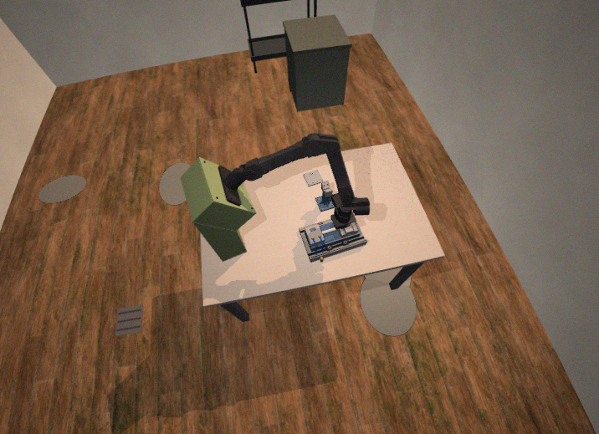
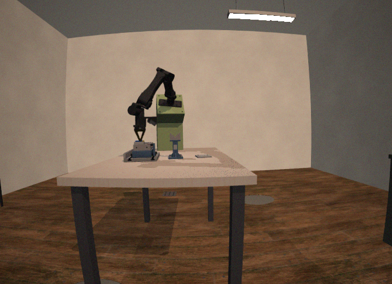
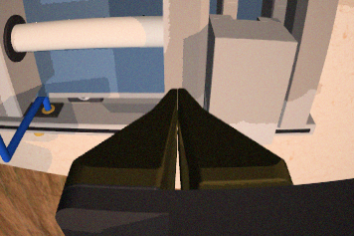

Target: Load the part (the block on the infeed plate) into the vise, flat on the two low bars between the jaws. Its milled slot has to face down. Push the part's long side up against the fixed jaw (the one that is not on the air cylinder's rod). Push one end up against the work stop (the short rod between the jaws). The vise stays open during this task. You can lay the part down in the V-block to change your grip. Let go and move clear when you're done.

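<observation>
Now: hand 3 cm short of the part and 3 cm above it. From my hand the other things lie so: moving jaw 2 cm to the left, 4 cm below; then dark work stop rod 3 cm ahead, 7 cm to the left, 3 cm below; then grey jaw 6 cm ahead, 3 cm to the left, 4 cm below.
</observation>
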